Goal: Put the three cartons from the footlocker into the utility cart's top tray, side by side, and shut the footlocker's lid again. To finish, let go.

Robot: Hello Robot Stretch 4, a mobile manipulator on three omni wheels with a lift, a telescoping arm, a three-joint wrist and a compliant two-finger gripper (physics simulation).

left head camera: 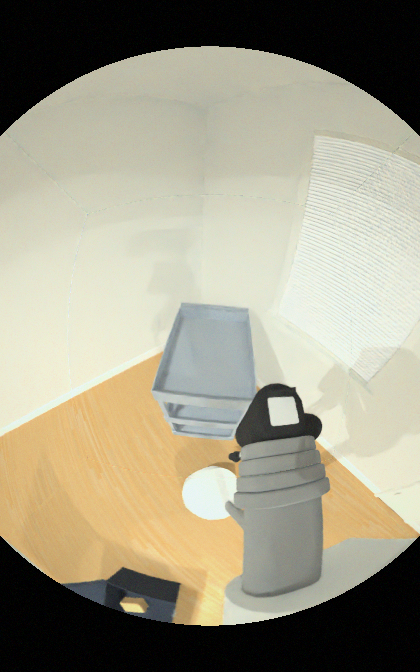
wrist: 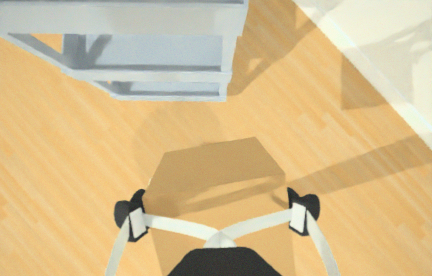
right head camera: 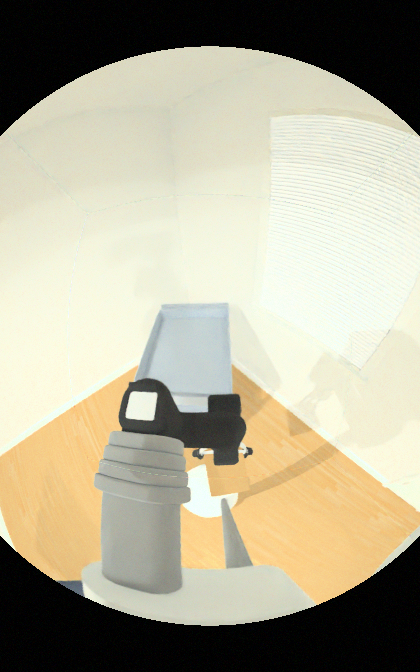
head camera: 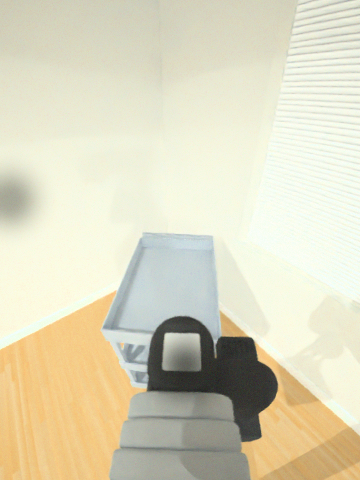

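My gripper is shut on a brown carton, with one finger on each side. The carton is held in the air in front of the light blue utility cart; the arm hides it in the head view. The cart's top tray has a raised rim, and its visible floor is bare. In the left head view the dark blue footlocker stands at the bottom, cut off by the view's edge, its lid open to the left. A carton shows inside it.
A round white object is on the floor below the arm, nearer the robot than the cart. Walls meet in a corner behind the cart. The right wall, with a window blind, runs close along the cart's right side.
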